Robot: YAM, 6 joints.
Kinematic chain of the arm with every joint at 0, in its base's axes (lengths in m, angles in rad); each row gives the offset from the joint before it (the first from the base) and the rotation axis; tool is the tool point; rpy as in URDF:
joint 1: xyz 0 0 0.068 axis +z
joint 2: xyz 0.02 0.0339 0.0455 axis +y
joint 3: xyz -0.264 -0.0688 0 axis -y
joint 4: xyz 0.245 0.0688 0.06 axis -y
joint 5: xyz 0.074 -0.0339 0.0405 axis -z
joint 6: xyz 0.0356 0 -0.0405 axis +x
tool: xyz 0 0 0 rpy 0 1.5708 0
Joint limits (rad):
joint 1: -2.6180..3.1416
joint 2: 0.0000..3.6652
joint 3: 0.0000..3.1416
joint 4: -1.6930..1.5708
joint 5: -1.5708..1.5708
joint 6: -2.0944..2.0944
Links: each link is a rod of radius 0.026 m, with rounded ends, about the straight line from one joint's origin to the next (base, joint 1, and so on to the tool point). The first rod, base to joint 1, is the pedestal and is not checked.
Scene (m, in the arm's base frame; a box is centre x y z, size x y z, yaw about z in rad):
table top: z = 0
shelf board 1: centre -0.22 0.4 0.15 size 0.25 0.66 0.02 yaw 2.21
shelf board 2: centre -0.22 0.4 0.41 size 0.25 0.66 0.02 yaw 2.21
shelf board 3: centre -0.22 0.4 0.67 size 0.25 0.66 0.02 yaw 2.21
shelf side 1: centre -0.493 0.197 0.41 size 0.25 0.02 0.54 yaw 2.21
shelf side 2: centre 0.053 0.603 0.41 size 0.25 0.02 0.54 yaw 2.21
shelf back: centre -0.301 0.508 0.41 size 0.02 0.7 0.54 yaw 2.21
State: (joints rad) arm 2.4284 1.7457 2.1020 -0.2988 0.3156 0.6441
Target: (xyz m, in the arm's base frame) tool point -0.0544 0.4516 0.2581
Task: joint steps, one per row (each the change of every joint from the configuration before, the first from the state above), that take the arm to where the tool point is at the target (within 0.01 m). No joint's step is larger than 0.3 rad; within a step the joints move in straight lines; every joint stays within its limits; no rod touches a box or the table.
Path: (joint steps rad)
1: -0.1928 -0.2388 -0.1034 -0.1835 0.1529 0.1281
2: -0.1927 -0.2388 -0.1033 -0.1836 0.1529 0.1281
3: -0.1928 -0.2389 -0.1034 -0.1835 0.1529 0.1282
4: -0.1928 -0.2388 -0.1033 -0.1836 0.1529 0.1281
5: -0.0808 0.2436 -0.1650 0.0715 -0.1708 -0.1708
6: -0.0808 0.2435 -0.1650 0.0716 -0.1709 -0.1709
7: -0.0809 0.2436 -0.1649 0.0715 -0.1708 -0.1708
8: 0.1520 0.2346 0.2373 0.1771 -0.0231 0.0000
9: 0.1521 0.2347 0.2373 0.1770 -0.0231 0.0000

